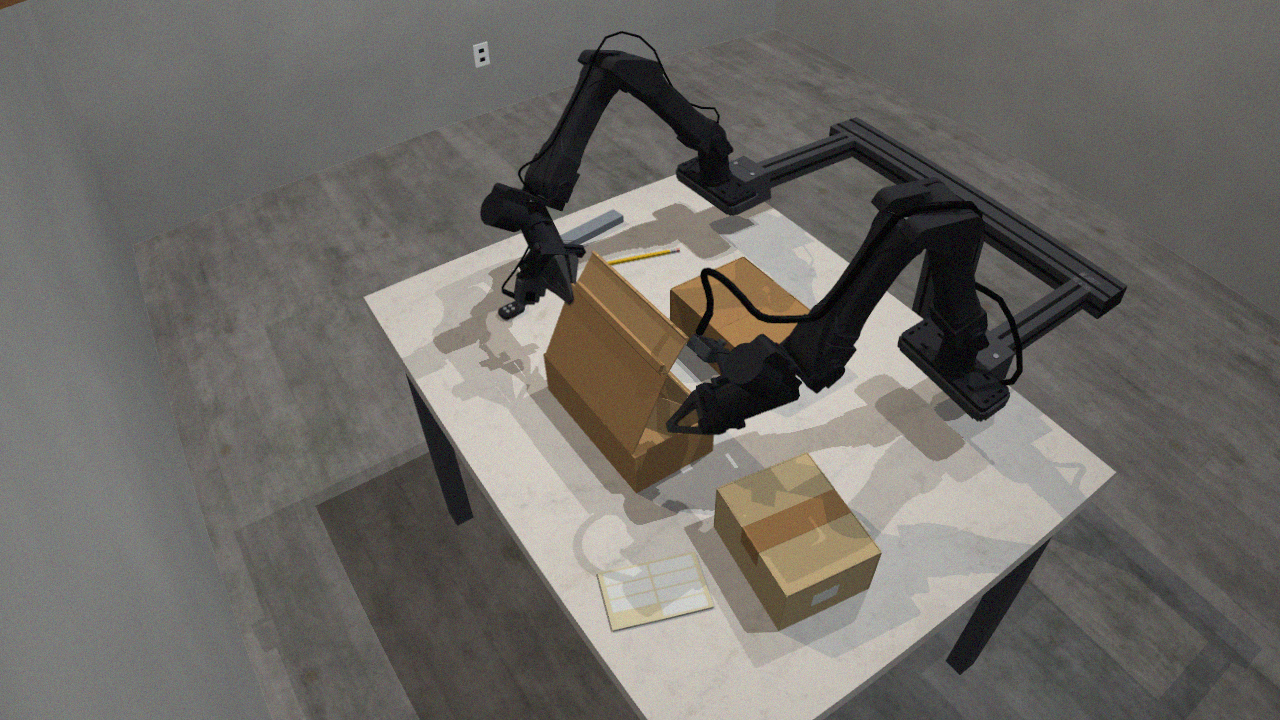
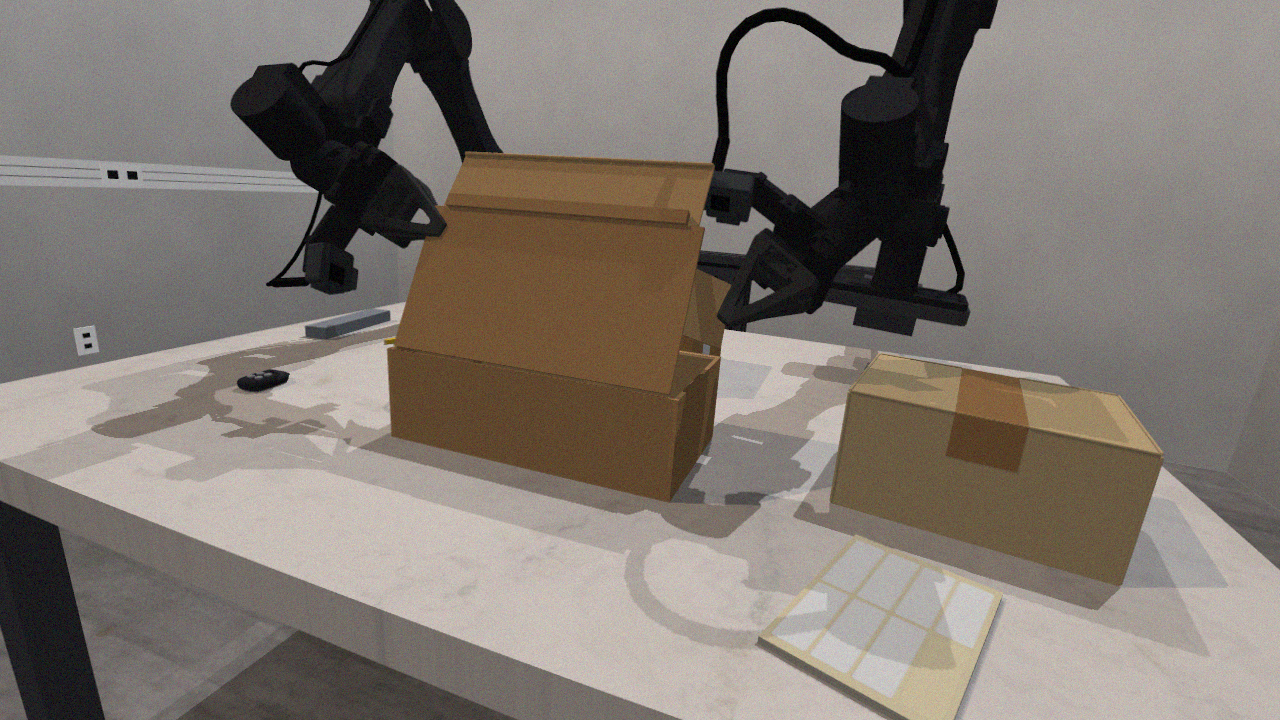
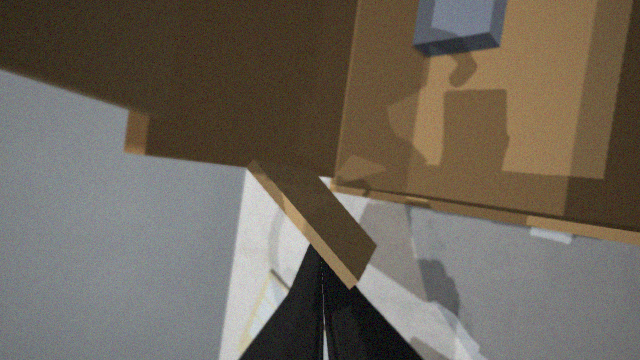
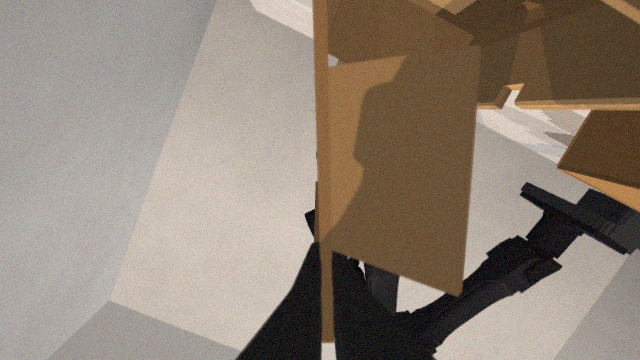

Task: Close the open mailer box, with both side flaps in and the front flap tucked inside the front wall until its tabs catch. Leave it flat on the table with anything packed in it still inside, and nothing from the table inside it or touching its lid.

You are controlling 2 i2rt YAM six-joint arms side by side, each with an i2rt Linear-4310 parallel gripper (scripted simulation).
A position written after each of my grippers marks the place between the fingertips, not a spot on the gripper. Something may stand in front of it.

Observation:
I see my left gripper (image 2: 722, 321), my right gripper (image 2: 444, 231), a label sheet (image 2: 886, 628), a key fob (image 2: 263, 380) and a grey bar (image 2: 331, 328).
The grey bar is seen too in image 1 (image 1: 612, 218). My left gripper shows as well in image 1 (image 1: 667, 427) and in image 3 (image 3: 321, 252). My right gripper also shows in image 1 (image 1: 573, 302) and in image 4 (image 4: 325, 253). Image 3 misses the key fob: it is out of frame. Image 4 does not show the key fob: it is out of frame.

